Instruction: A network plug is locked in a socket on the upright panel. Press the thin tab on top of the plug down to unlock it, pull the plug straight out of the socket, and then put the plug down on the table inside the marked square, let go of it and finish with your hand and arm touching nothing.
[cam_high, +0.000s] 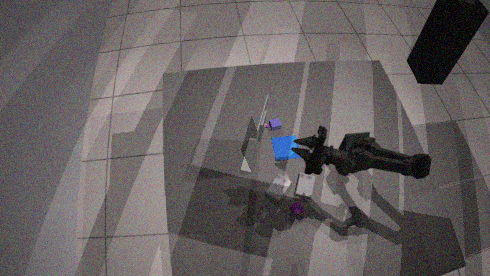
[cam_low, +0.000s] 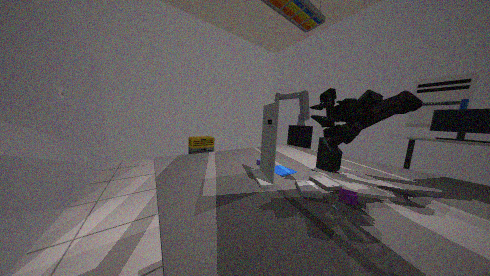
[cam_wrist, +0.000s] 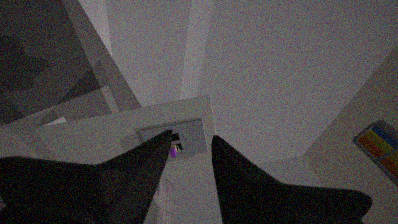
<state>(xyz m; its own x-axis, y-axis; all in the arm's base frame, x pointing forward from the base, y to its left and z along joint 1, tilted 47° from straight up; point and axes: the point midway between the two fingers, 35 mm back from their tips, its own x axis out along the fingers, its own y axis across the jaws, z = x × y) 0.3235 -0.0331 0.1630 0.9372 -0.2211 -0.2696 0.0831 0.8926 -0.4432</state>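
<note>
Now: the network plug 80 mm ahead of my gripper tip, 120 mm to the right of it and 50 mm below it. Round my gripper tip: upright panel 100 mm ahead, 120 mm to the right, 150 mm below; then blue square 50 mm behind, 170 mm to the right, 300 mm below.
</note>
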